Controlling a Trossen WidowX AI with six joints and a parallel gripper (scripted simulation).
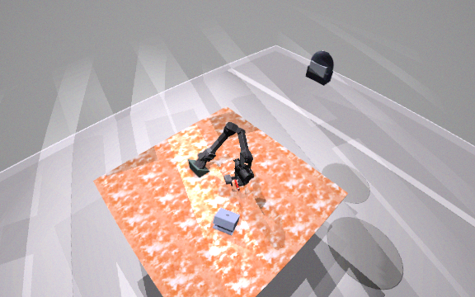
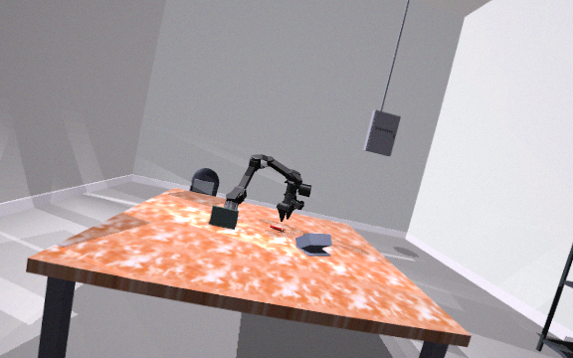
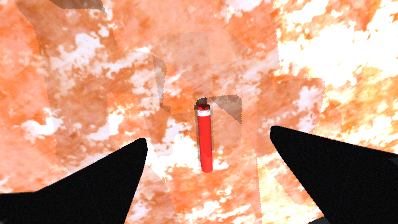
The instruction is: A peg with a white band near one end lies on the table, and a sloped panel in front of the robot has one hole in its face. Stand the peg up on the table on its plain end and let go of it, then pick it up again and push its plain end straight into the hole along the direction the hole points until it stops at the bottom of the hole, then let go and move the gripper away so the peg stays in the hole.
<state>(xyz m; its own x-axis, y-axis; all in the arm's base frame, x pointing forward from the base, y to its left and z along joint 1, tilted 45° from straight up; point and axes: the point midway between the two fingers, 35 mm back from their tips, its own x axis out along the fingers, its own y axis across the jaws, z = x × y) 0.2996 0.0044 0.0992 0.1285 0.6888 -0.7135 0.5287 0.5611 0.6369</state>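
Right now my gripper tip is 5 cm above the red peg, 1 cm to the right of it and 1 cm past it. The rest, counted from my gripper tip: grey sloped panel: 23 cm to the right, 10 cm ahead, 2 cm below.
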